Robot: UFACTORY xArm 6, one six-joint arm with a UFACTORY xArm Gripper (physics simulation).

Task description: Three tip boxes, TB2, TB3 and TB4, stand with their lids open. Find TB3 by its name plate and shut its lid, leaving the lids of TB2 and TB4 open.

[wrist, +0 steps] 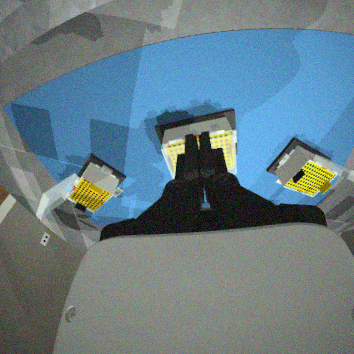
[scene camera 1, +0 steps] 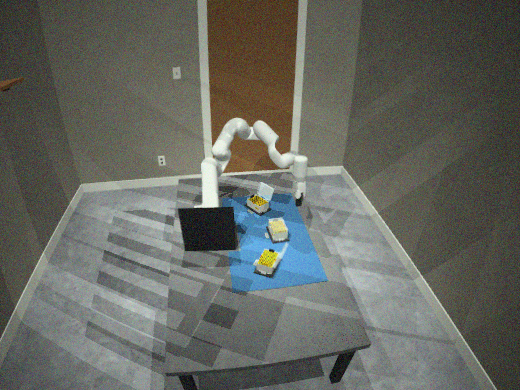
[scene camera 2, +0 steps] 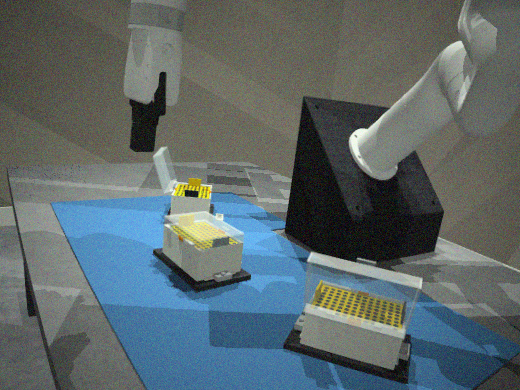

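Where they show: gripper, fingertip midpoint: (wrist: 200, 149) (scene camera 1: 298, 205) (scene camera 2: 141, 150); arm's base, link origin: (scene camera 1: 210, 211) (scene camera 2: 372, 155).
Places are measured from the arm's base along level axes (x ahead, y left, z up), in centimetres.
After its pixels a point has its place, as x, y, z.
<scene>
The middle tip box (scene camera 1: 278, 230) {37.2, -9.6, -12.3} (scene camera 2: 200, 257) {42.5, 1.8, -15.0} (wrist: 215, 125) {42.8, -7.9, -16.2} has its clear lid (scene camera 2: 215, 223) {36.4, -3.7, -12.1} down over the yellow rack. The box (scene camera 1: 258, 204) (scene camera 2: 191, 204) (wrist: 100, 175) at the mat's door end has its lid (scene camera 1: 265, 191) {39.5, 28.9, -10.0} (scene camera 2: 162, 167) (wrist: 55, 195) {38.6, 30.0, -10.6} open. The box (scene camera 1: 268, 262) (scene camera 2: 352, 336) (wrist: 295, 165) at the opposite end has its lid (scene camera 1: 284, 250) (scene camera 2: 365, 272) standing open. Any lettering on the name plates is too small to read. My gripper (scene camera 1: 299, 203) {49.8, -5.2, 0.3} (scene camera 2: 142, 149) {49.8, -5.2, 0.3} (wrist: 200, 149) {49.8, -5.2, 0.3} is shut and empty, raised above the table beyond the middle box, near the door end.
The boxes stand on a blue mat (scene camera 1: 305, 260) {47.4, -29.8, -19.9} (scene camera 2: 265, 295) {34.8, 9.2, -19.9} (wrist: 250, 60) {51.7, -15.9, -19.9} on the grey table (scene camera 1: 300, 320) {31.6, -67.1, -20.2}. The arm's black slanted base block (scene camera 1: 207, 229) {-3.3, -9.8, -4.3} (scene camera 2: 320, 210) {13.0, -1.1, -11.4} stands beside the mat. The raised lids stick up at both ends of the row.
</scene>
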